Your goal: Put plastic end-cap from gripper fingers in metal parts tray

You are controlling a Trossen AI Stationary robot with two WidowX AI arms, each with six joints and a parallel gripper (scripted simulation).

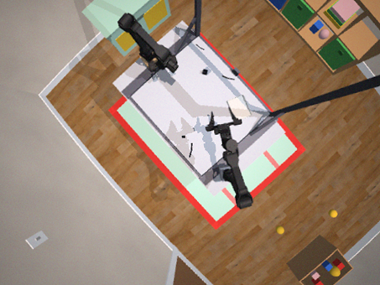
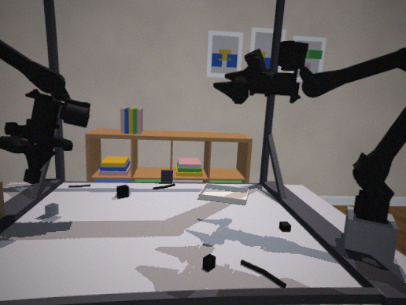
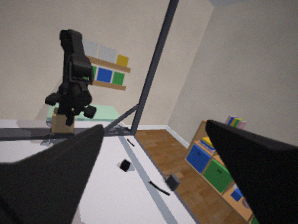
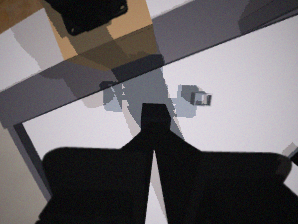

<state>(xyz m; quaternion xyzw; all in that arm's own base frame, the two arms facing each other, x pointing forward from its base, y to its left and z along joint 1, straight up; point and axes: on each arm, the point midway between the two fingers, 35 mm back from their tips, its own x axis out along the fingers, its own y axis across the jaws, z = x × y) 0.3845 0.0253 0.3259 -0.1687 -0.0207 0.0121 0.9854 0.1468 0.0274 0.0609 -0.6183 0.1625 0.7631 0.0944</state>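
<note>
The black end-cap lies 1 cm to the right of my right hand and 3 cm below it.
</note>
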